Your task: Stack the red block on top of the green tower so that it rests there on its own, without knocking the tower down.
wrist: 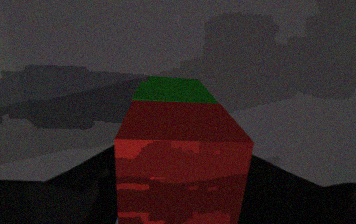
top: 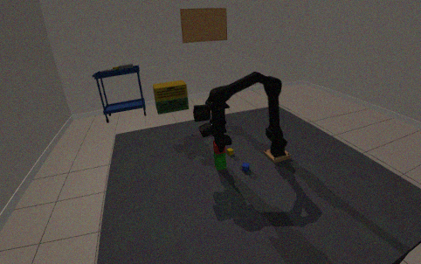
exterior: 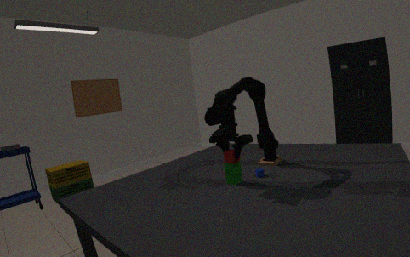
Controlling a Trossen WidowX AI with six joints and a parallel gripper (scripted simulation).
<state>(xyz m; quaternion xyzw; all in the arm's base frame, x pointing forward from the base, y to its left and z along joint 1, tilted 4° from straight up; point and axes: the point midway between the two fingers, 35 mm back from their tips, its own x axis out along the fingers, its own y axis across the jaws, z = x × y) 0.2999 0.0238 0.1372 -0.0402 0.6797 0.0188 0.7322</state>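
Now: gripper tip 1 cm below the red block. Round my gripper tip: small yellow object 7 cm behind, 10 cm to the right, 9 cm below; then small blue block 11 cm behind, 5 cm to the left, 9 cm below.
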